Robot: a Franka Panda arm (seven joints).
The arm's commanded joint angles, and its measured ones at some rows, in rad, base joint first. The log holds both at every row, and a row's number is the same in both.
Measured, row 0:
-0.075, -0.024, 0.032, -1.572, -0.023, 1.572, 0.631
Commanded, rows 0 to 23:
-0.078, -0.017, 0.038, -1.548, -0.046, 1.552, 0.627
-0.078, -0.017, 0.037, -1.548, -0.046, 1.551, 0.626
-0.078, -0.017, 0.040, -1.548, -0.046, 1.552, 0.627
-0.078, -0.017, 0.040, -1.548, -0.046, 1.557, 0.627
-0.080, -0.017, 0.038, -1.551, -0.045, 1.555, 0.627
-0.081, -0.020, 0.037, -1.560, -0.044, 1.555, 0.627
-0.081, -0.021, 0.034, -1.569, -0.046, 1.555, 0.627
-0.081, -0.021, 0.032, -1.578, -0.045, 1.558, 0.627
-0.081, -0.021, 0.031, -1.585, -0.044, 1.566, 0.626
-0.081, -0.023, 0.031, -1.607, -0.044, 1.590, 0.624
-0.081, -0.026, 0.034, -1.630, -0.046, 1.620, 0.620
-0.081, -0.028, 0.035, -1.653, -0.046, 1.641, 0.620
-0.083, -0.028, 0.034, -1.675, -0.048, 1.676, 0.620
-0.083, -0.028, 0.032, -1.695, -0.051, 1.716, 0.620
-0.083, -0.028, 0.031, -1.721, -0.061, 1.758, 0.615
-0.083, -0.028, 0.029, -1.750, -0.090, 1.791, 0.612
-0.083, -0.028, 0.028, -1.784, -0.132, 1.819, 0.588
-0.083, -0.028, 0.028, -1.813, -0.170, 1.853, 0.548
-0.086, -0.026, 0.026, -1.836, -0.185, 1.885, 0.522
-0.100, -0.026, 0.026, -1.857, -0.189, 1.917, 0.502
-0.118, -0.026, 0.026, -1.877, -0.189, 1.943, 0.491
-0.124, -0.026, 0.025, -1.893, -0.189, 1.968, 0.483
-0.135, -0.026, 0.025, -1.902, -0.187, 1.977, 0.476
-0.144, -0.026, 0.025, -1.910, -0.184, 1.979, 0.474
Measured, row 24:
-0.110, -0.009, 0.019, -1.866, -0.174, 1.937, 0.505
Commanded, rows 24 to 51:
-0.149, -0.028, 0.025, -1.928, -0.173, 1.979, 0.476
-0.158, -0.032, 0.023, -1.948, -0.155, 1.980, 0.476
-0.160, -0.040, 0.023, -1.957, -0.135, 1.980, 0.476
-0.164, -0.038, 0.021, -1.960, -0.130, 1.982, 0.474
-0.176, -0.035, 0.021, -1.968, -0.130, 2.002, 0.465
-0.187, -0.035, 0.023, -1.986, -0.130, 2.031, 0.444
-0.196, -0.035, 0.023, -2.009, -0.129, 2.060, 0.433
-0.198, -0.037, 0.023, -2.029, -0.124, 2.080, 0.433
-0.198, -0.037, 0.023, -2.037, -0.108, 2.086, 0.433
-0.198, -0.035, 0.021, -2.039, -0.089, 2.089, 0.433
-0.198, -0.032, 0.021, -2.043, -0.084, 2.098, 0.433
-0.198, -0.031, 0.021, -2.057, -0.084, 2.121, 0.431
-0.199, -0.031, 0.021, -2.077, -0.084, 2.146, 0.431
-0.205, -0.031, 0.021, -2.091, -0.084, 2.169, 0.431
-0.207, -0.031, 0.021, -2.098, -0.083, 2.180, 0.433
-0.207, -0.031, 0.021, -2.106, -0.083, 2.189, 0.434
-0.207, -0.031, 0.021, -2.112, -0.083, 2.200, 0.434
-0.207, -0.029, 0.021, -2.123, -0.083, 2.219, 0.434
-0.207, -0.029, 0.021, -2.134, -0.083, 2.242, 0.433
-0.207, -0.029, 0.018, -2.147, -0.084, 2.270, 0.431
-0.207, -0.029, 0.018, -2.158, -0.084, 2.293, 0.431
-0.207, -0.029, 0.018, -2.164, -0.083, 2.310, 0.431
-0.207, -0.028, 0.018, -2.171, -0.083, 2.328, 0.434
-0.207, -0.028, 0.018, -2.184, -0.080, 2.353, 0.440
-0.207, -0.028, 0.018, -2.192, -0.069, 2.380, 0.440
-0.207, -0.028, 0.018, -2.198, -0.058, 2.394, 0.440
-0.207, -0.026, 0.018, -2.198, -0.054, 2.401, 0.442
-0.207, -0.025, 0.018, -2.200, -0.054, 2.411, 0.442
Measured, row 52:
-0.203, -0.011, 0.018, -2.174, -0.077, 2.362, 0.451
